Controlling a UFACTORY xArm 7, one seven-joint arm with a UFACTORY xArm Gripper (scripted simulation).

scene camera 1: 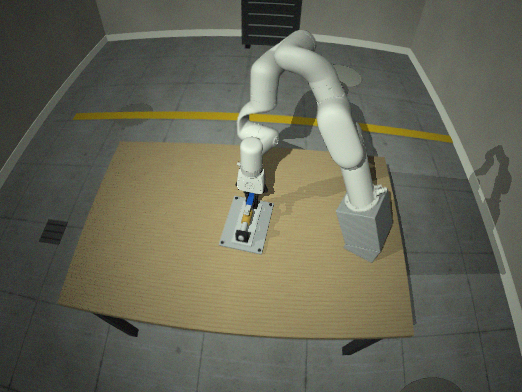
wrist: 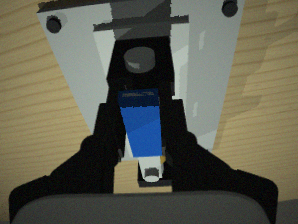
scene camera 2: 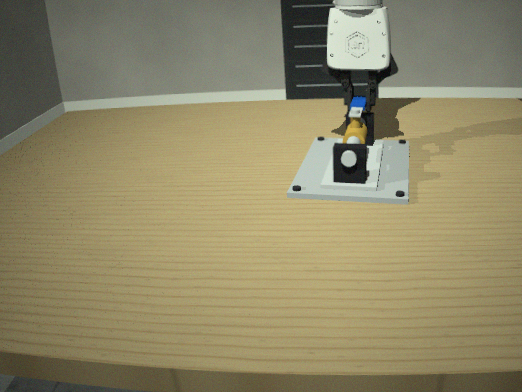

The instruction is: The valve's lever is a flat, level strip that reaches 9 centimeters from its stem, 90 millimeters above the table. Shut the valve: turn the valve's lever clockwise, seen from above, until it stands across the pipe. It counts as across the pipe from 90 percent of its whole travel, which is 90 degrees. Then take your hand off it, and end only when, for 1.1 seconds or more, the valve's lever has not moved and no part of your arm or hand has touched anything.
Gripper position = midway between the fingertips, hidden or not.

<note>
In view: the gripper [scene camera 2: 359, 109] and a blue lever [wrist: 140, 111].
The gripper shows as well in the wrist view [wrist: 141, 97].
</note>
